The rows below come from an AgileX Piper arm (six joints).
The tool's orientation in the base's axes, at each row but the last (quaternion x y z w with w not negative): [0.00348, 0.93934, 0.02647, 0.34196]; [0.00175, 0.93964, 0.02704, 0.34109]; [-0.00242, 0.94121, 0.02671, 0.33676]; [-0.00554, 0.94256, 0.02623, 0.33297]
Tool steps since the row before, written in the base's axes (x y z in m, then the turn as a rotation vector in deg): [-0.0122, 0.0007, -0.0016, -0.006, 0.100, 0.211]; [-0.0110, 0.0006, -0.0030, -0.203, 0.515, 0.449]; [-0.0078, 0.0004, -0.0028, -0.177, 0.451, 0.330]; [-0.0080, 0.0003, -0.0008, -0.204, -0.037, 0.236]
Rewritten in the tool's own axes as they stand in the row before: [0.0104, 0.0008, -0.0066, -0.128, 0.111, -0.160]; [0.0104, 0.0006, -0.0047, -0.121, 0.541, -0.448]; [0.0078, 0.0004, -0.0028, -0.066, 0.470, -0.343]; [0.0067, 0.0005, -0.0044, 0.010, -0.020, -0.313]
